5 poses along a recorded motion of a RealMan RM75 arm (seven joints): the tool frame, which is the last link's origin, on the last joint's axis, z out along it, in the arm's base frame.
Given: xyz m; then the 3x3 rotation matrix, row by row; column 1 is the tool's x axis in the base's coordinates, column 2 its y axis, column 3 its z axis. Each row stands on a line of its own.
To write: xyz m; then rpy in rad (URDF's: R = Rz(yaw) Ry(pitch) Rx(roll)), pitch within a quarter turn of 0, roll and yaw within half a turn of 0. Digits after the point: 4 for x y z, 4 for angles.
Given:
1:
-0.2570 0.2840 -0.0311
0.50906 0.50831 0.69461
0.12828 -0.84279 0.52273
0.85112 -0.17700 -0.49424
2:
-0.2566 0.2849 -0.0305
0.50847 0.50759 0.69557
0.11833 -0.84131 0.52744
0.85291 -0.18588 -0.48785
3:
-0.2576 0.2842 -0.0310
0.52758 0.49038 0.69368
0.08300 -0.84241 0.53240
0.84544 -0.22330 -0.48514
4:
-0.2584 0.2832 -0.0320
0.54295 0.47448 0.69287
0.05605 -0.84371 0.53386
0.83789 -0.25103 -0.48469
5:
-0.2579 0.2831 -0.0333
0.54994 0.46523 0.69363
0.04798 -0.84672 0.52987
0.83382 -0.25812 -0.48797
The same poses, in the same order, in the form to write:
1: -0.2570 0.2840 -0.0311 -2.7977 -1.0181 0.2469
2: -0.2566 0.2849 -0.0305 -2.7776 -1.0215 0.2287
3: -0.2576 0.2842 -0.0310 -2.7102 -1.0074 0.1560
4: -0.2584 0.2832 -0.0320 -2.6637 -0.9934 0.1029
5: -0.2579 0.2831 -0.0333 -2.6550 -0.9860 0.0870
